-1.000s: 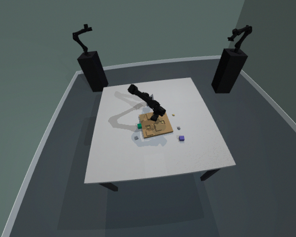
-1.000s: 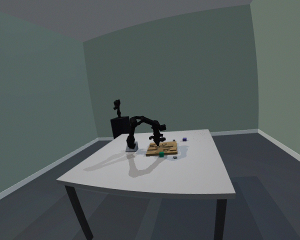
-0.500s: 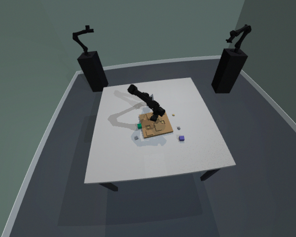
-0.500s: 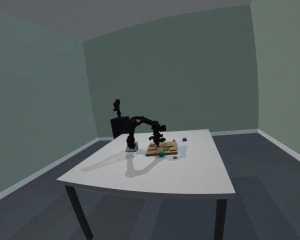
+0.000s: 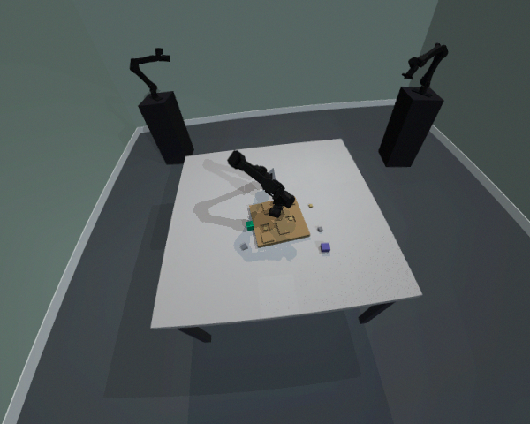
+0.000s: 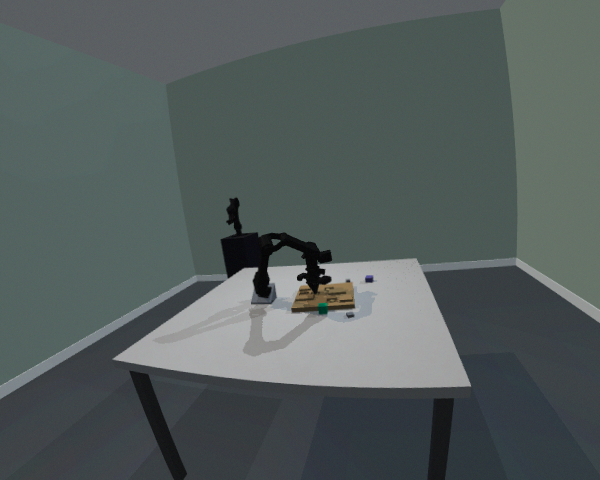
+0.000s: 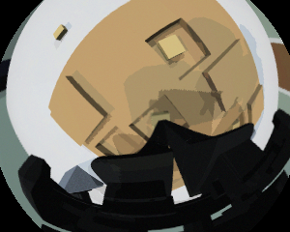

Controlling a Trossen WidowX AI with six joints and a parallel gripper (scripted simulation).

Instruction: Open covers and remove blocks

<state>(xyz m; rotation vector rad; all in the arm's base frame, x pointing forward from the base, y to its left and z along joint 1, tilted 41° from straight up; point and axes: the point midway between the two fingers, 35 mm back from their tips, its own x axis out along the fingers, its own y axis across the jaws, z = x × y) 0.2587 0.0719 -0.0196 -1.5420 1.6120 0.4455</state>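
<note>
My gripper tip is 50 mm short of the tan puzzle board. Round my gripper tip: green block: 90 mm ahead, 170 mm to the right; purple block: 240 mm ahead, 240 mm to the left, 10 mm below.
</note>
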